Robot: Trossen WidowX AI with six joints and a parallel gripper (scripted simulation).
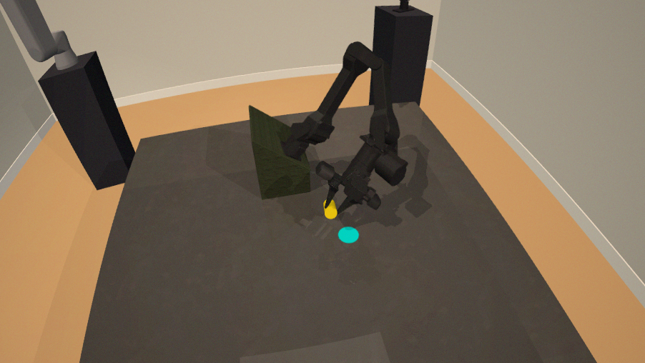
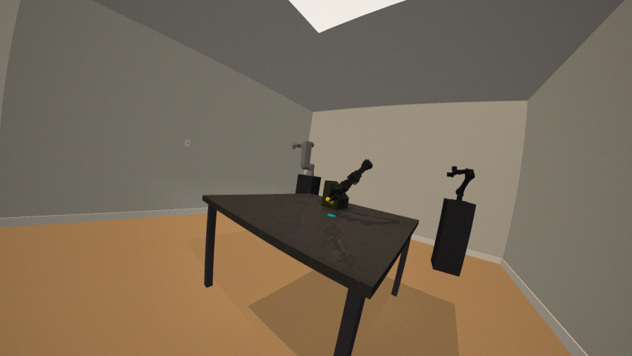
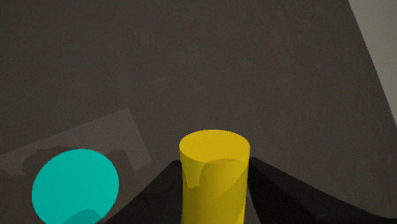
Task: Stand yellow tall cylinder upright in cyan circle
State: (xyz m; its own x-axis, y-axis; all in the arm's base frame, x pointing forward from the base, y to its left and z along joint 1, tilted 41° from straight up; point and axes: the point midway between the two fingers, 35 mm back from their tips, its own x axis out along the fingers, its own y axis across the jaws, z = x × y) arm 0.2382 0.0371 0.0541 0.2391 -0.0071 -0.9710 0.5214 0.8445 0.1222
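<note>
Now: gripper tip 11 cm above the cyan circle, 5 cm to the right of it and 1 cm short of it. From my gripper tip the other things lie so: yellow tall cylinder (2 cm behind, 1 cm below).
</note>
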